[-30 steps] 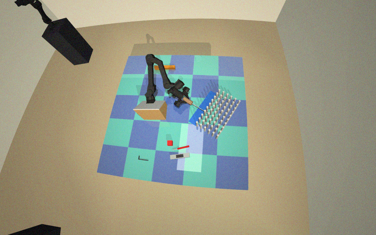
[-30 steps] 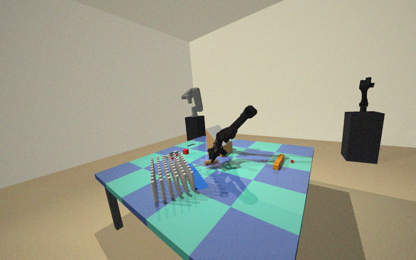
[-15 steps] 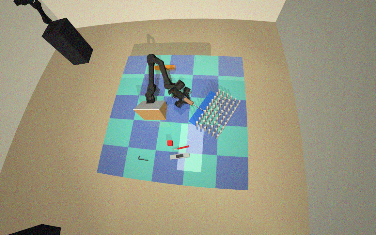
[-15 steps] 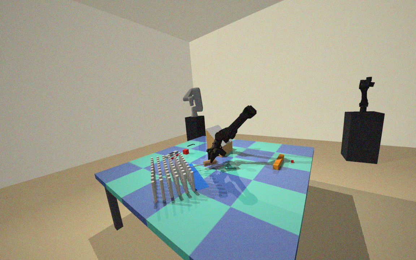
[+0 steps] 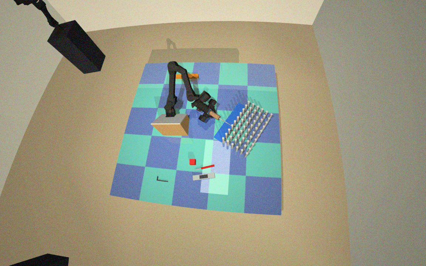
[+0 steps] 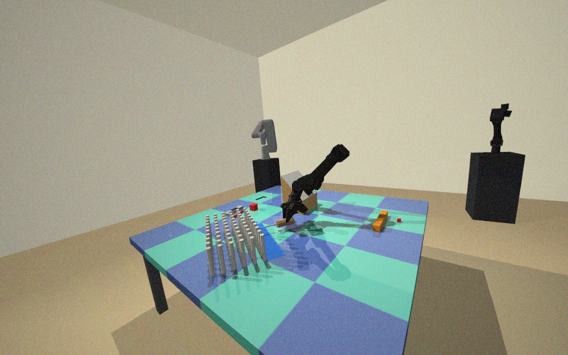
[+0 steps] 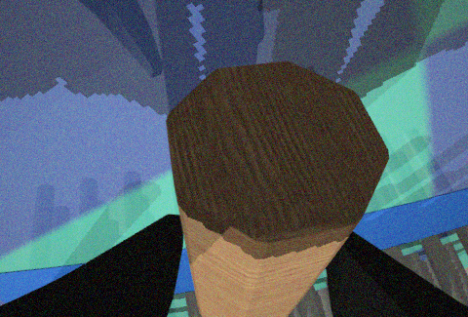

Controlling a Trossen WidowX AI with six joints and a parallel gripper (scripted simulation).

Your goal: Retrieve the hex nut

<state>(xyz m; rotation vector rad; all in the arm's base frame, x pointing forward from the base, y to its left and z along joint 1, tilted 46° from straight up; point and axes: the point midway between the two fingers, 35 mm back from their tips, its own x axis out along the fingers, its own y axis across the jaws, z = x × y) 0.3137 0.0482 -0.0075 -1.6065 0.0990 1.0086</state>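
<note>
Right now the blue taped strip is 130 mm ahead of my gripper tip, 50 mm to the right of it and 40 mm below it. The rest, counted from my gripper tip: grey bar: 470 mm to the right, 90 mm behind, 20 mm below; wooden-handled pick: 80 mm ahead, 60 mm to the right, 10 mm below; red-handled tool: 410 mm to the right, 110 mm behind, 30 mm below.
</note>
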